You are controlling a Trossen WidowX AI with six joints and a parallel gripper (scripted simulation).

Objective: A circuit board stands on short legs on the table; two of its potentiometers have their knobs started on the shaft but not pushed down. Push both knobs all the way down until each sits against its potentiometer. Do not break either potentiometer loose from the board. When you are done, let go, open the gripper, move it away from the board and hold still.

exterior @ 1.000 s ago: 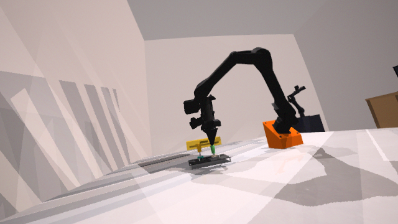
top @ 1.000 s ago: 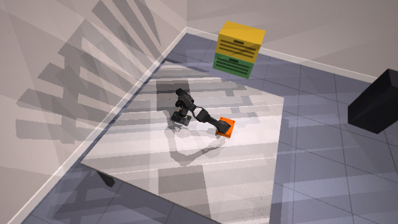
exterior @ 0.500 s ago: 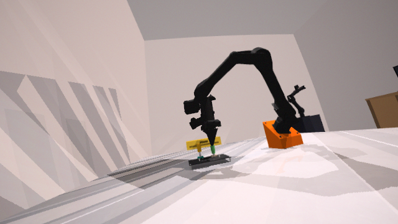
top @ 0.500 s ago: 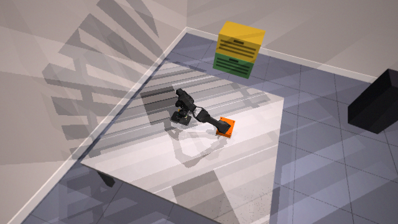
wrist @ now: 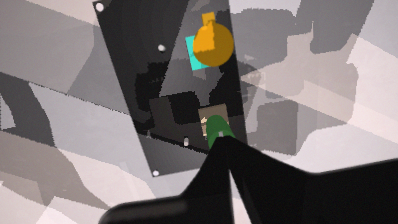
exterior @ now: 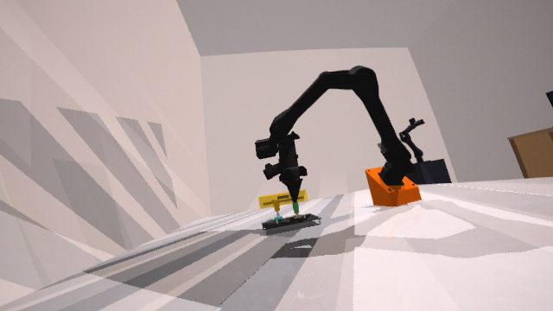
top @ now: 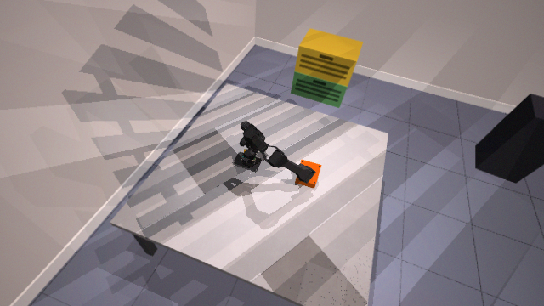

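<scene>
Now: the green knob 10 mm below my gripper tip. The rest, counted from my gripper tip: orange knob (60 mm ahead, 10 mm to the left).
</scene>
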